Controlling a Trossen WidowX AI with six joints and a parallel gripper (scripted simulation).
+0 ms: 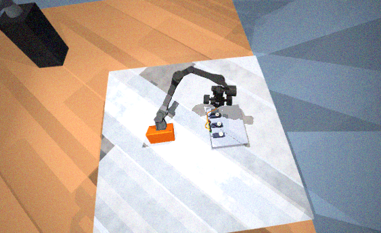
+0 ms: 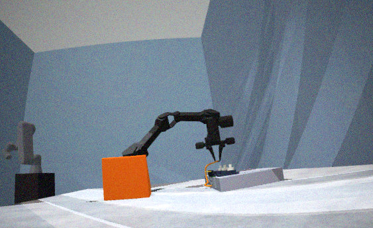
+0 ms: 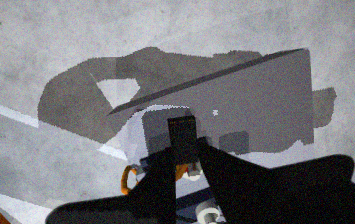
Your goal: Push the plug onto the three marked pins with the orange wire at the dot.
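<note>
Right now the red band is 90 mm to the right of my gripper tip, 60 mm behind it and 30 mm below it. From my gripper tip the other things lie so: grey printed holder: 110 mm to the right, 100 mm ahead, 80 mm below.
</note>
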